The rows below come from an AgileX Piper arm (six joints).
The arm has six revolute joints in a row. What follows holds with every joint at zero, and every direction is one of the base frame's.
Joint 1 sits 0.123 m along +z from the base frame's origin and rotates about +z.
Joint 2 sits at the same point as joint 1 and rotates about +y.
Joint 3 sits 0.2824 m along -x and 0.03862 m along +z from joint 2 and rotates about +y.
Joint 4 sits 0.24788 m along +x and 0.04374 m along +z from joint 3 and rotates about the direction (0.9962, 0, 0.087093).
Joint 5 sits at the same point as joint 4 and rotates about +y.
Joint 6 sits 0.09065 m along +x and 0.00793 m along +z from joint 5 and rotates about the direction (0.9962, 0, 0.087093).
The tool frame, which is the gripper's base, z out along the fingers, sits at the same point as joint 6; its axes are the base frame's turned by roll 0, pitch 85.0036 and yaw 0 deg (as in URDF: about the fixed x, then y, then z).
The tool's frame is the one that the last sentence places.
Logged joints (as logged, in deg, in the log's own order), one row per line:
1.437, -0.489, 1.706, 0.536, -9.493, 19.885
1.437, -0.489, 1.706, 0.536, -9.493, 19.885
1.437, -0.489, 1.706, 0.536, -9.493, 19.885
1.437, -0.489, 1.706, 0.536, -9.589, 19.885
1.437, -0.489, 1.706, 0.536, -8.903, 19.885
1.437, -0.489, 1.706, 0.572, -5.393, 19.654
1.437, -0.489, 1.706, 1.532, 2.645, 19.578
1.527, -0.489, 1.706, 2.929, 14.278, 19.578
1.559, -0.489, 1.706, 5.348, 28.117, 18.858
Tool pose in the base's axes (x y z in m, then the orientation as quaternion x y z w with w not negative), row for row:
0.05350, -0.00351, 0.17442, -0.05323, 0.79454, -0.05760, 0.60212
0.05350, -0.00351, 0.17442, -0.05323, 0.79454, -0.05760, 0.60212
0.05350, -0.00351, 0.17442, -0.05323, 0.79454, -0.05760, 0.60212
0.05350, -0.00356, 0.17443, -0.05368, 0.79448, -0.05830, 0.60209
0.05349, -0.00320, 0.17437, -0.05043, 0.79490, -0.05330, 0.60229
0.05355, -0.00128, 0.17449, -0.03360, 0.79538, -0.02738, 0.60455
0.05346, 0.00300, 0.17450, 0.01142, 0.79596, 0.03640, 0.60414
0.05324, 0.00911, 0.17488, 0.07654, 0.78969, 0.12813, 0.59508
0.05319, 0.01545, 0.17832, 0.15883, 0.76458, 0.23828, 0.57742
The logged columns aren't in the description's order. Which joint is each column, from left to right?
Columns, left to right: joint 3, joint 2, joint 1, joint 6, joint 4, joint 5.
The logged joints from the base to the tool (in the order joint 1, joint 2, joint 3, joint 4, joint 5, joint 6), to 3 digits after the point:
1.706, -0.489, 1.437, -9.493, 19.885, 0.536
1.706, -0.489, 1.437, -9.493, 19.885, 0.536
1.706, -0.489, 1.437, -9.493, 19.885, 0.536
1.706, -0.489, 1.437, -9.589, 19.885, 0.536
1.706, -0.489, 1.437, -8.903, 19.885, 0.536
1.706, -0.489, 1.437, -5.393, 19.654, 0.572
1.706, -0.489, 1.437, 2.645, 19.578, 1.532
1.706, -0.489, 1.527, 14.278, 19.578, 2.929
1.706, -0.489, 1.559, 28.117, 18.858, 5.348

